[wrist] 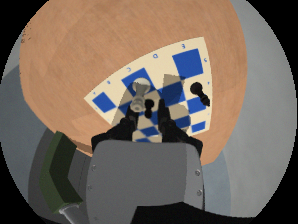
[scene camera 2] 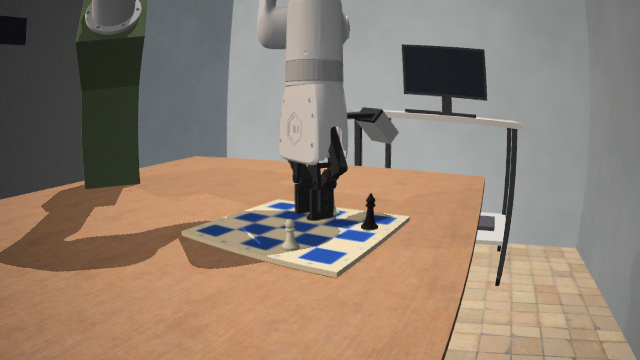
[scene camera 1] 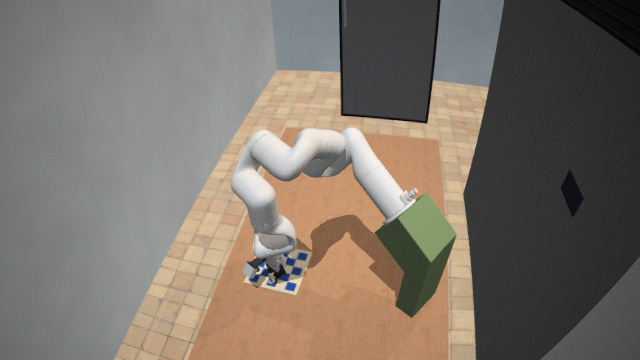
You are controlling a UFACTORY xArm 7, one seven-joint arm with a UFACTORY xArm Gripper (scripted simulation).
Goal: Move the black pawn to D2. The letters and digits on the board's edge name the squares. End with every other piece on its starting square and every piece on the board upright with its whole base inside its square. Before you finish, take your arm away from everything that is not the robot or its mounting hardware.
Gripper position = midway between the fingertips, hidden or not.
I see my gripper [scene camera 2: 313,215].
My gripper is seen too in the wrist view [wrist: 148,105].
